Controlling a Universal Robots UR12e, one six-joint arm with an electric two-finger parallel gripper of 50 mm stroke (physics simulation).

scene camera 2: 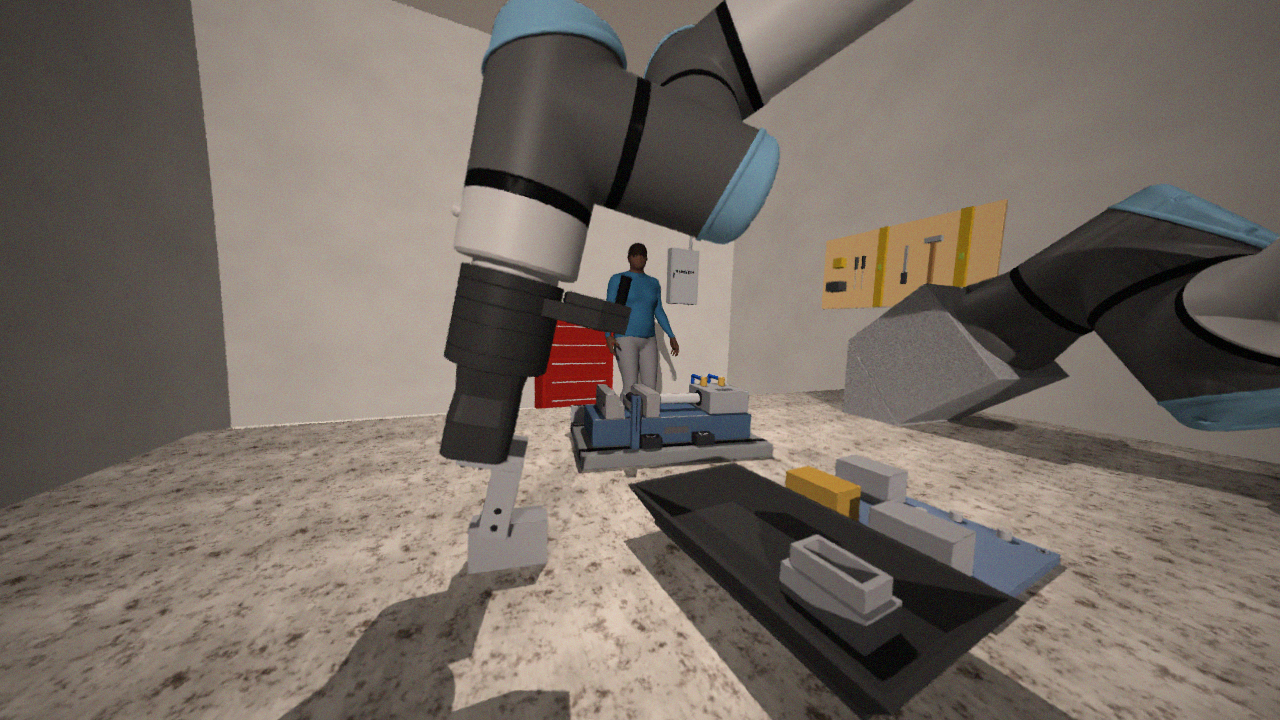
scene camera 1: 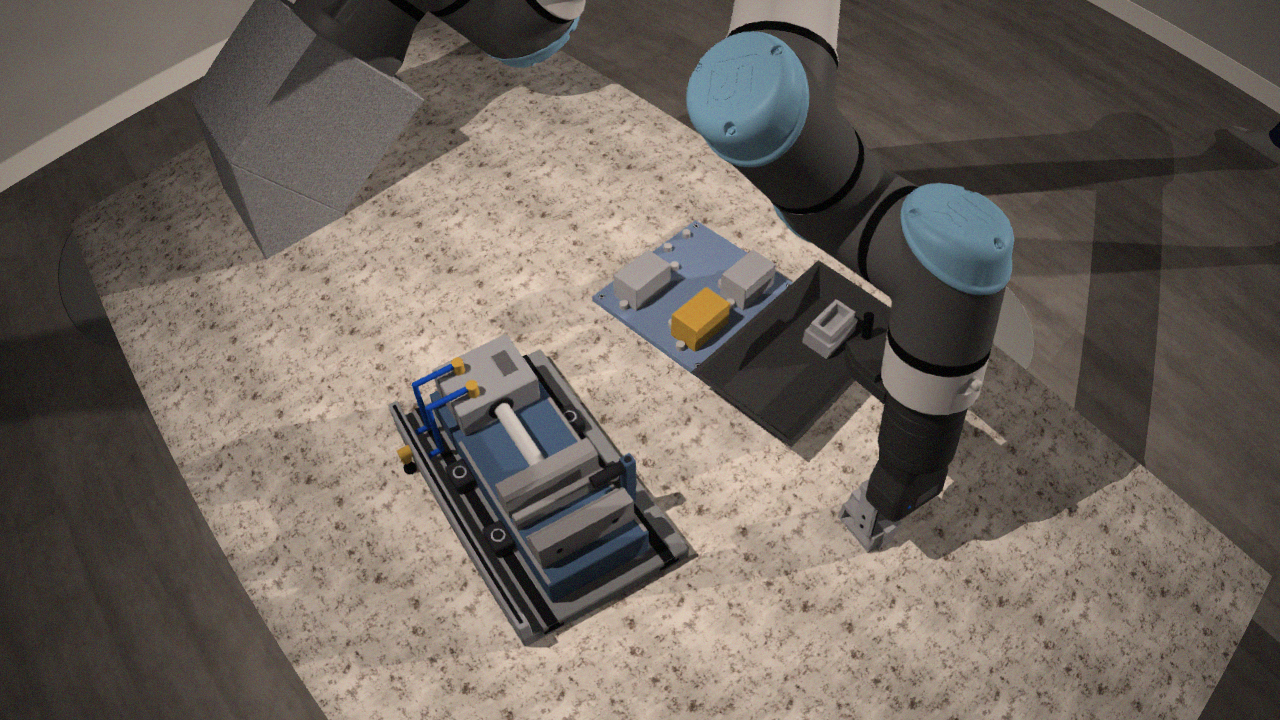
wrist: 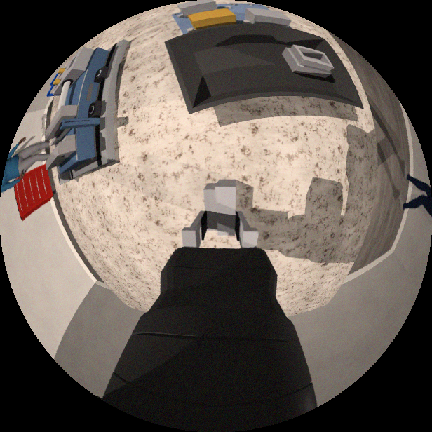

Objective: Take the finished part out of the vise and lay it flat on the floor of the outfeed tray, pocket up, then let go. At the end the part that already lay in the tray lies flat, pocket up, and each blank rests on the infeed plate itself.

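Places are measured from the arm's base along level axes (x left, y back, z up), in millimetres.
Where they show: gripper, fingertip midpoint: point(scene camera 2: 496, 520) point(scene camera 1: 877, 520); arm's base, link origin: point(scene camera 2: 994, 328) point(scene camera 1: 342, 41).
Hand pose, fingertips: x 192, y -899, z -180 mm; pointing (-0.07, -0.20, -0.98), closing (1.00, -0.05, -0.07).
Observation:
Things, the pixels of their top centre, and the offset from my fingertips. "*": a spot on its surface instead.
- light grey part, top centre: point(scene camera 2: 510, 513) point(scene camera 1: 871, 511) dz +5, dx +0, dy +11 mm
- black outfeed tray, surface spot: point(scene camera 1: 778, 394) * dz -20, dx +25, dy +194 mm
- vise, top centre: point(scene camera 1: 522, 440) point(scene camera 2: 665, 385) dz +67, dx -261, dy +245 mm
- blue infeed plate, top centre: point(scene camera 1: 697, 290) point(scene camera 2: 887, 522) dz -24, dx +44, dy +373 mm
- yellow blank, top centre: point(scene camera 1: 701, 308) point(scene camera 2: 821, 478) dz +12, dx +10, dy +322 mm
My gripper point(scene camera 1: 866, 528) point(scene camera 2: 498, 526) point(wrist: 220, 219) is shut on a light grey part point(scene camera 1: 881, 538) point(scene camera 2: 526, 542) point(wrist: 220, 196), low at the table top, outside the tray. Its pocket does not show; whether it touches the table is unclear. The black outfeed tray point(scene camera 1: 778, 394) point(scene camera 2: 716, 492) point(wrist: 230, 75) holds another grey part point(scene camera 1: 821, 339) point(scene camera 2: 832, 591) point(wrist: 300, 65), flat, pocket up. The vise point(scene camera 1: 599, 564) point(scene camera 2: 662, 428) point(wrist: 92, 75) shows no part between its jaws. On the blue infeed plate point(scene camera 1: 693, 259) point(scene camera 2: 1020, 557) stand two grey blanks and a yellow one; their seating is hard to tell.
The infeed plate adjoins the tray's far side in scene camera 1. Small pegs stand around the grey blanks point(scene camera 1: 642, 279) point(scene camera 1: 748, 279) and the yellow blank point(scene camera 1: 699, 318). A large grey angular block point(scene camera 1: 304, 125) point(scene camera 2: 921, 358) hangs beyond the vise, beside another dark arm section.

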